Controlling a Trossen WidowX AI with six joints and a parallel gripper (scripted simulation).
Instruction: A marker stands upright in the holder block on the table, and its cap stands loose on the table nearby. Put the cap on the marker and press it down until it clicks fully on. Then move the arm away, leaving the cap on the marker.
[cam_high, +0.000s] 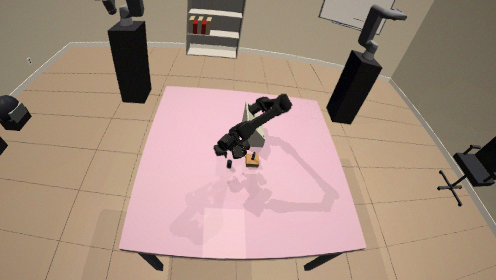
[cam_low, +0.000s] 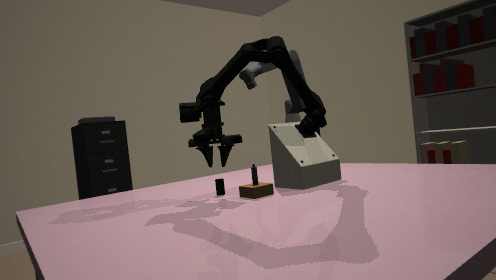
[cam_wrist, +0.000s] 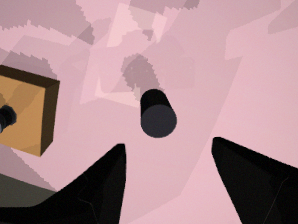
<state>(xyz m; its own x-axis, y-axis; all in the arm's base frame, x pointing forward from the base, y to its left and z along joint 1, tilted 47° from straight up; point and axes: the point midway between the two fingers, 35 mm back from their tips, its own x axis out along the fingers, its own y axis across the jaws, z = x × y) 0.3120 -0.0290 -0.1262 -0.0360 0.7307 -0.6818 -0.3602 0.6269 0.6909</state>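
Now: gripper tip 7 cm above the black cap. The rest, counted from my gripper tip: tan holder block 14 cm to the left, 8 cm below, 5 cm behind.
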